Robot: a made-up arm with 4 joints.
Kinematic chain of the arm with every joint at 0, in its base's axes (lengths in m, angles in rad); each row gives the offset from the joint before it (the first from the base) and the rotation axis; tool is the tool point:
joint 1: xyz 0 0 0.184 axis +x
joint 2: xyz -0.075 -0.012 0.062 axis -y
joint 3: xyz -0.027 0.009 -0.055 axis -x
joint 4: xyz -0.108 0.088 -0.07 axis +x
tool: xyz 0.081 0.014 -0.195
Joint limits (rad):
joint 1: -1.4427..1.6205
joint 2: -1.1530..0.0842
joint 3: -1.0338..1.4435
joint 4: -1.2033..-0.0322
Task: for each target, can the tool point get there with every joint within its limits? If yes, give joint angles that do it. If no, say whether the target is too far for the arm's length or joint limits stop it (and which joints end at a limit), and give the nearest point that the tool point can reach.
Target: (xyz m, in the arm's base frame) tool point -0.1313 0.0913 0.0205
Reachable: yes | joints 0.8388 -0.0095 -0.0934 -1.0540
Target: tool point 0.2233 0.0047 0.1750
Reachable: no: joint limits stop it (at a limit: joint 1, joint 2, joint 3, joint 4) | nearest point -0.0843 -0.1085 0.0122 | short by 0.366 m
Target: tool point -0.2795 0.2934 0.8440
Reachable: no: too far | nearest point -0.1961 0.1146 0.4418 | short by 0.448 m
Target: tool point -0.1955 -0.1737 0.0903
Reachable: yes | joints -0.7403 -0.2550 0.1216 -0.7549
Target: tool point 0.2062 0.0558 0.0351
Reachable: no: joint limits stop it (at a limit: joint 2) | nearest point -0.1083 0.0651 0.0102 | short by 0.316 m
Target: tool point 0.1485 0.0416 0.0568
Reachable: no: joint limits stop it (at a limit: joint 2, joint 4) | nearest point -0.1093 0.0540 0.0189 | short by 0.261 m
